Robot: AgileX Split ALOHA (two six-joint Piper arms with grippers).
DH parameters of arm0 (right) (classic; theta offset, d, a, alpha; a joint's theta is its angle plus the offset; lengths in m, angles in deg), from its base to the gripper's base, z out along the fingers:
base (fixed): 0 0 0 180
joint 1: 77.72 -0.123 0 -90
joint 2: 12.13 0 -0.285 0
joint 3: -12.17 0 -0.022 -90
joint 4: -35.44 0.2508 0 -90
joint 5: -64.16 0 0.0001 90
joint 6: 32.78 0.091 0 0
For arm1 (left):
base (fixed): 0 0 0 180
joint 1: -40.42 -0.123 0 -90
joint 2: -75.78 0 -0.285 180
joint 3: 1.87 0 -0.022 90
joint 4: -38.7 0.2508 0 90
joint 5: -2.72 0 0.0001 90
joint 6: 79.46 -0.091 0 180
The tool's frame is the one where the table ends.
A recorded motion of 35 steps. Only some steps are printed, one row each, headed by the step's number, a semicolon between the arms.
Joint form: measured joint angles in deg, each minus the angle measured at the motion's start. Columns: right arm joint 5, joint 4, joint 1, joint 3, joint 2, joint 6; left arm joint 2, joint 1, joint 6, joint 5, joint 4, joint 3.
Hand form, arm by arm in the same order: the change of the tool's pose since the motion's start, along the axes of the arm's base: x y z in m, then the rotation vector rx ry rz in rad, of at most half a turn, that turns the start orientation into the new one. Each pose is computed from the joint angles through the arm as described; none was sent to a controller.
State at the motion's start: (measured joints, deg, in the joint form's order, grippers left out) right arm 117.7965 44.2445 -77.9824 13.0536 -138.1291 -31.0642; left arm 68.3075 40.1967 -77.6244 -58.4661 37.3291 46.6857
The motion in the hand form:
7: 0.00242 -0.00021 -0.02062 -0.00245 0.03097 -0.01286; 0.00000 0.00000 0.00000 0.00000 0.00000 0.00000
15: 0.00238 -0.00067 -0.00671 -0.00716 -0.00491 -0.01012; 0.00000 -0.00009 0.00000 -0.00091 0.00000 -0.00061
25: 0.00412 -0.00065 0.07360 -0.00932 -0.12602 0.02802; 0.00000 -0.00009 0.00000 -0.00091 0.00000 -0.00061
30: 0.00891 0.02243 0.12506 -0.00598 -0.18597 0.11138; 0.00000 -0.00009 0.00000 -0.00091 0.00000 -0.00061
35: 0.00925 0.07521 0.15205 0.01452 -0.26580 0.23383; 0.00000 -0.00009 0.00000 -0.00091 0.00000 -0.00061
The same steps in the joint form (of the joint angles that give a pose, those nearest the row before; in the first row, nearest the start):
7: -1.34 -0.02 0.00 0.03 -3.05 0.59; 0.00 0.00 0.00 0.00 0.00 0.00
15: -1.35 -0.39 0.00 0.03 -1.00 0.65; 0.00 0.00 0.00 0.00 -0.06 0.00
25: 6.20 -1.10 0.00 6.14 7.18 -0.30; 0.00 0.00 0.00 0.00 -0.06 0.00
30: 13.65 -1.49 -3.30 15.03 9.04 -0.76; 0.00 0.00 0.00 0.00 -0.06 0.00
35: 14.79 -1.44 -10.74 20.77 9.04 -0.28; 0.00 0.00 0.00 0.00 -0.06 0.00

